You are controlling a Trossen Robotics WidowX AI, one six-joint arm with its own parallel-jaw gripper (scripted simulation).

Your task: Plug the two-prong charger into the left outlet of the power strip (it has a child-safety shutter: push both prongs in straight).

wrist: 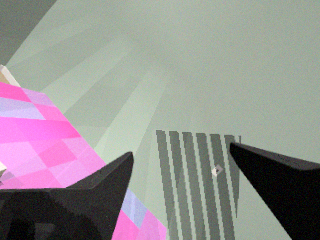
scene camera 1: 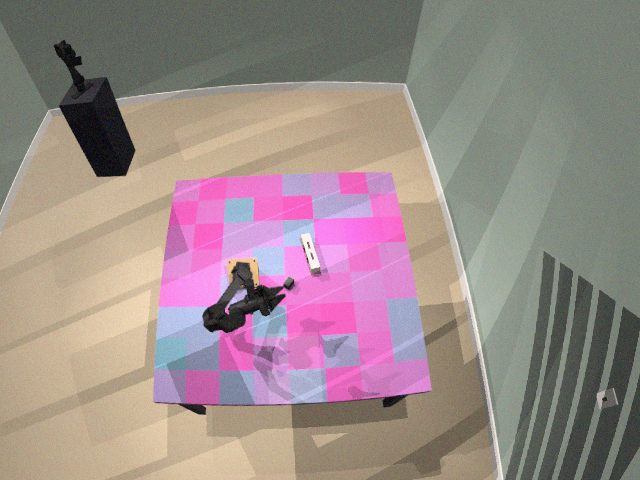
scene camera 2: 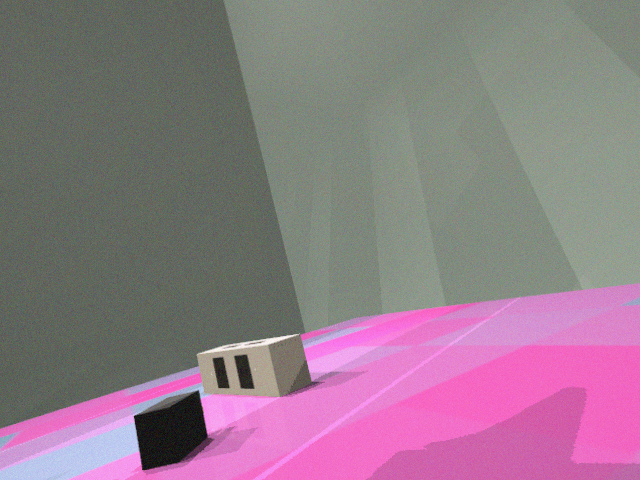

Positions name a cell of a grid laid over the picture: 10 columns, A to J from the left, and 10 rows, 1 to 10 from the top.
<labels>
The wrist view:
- my gripper: F7
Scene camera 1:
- my gripper: E7
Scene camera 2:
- black charger: C9
</labels>
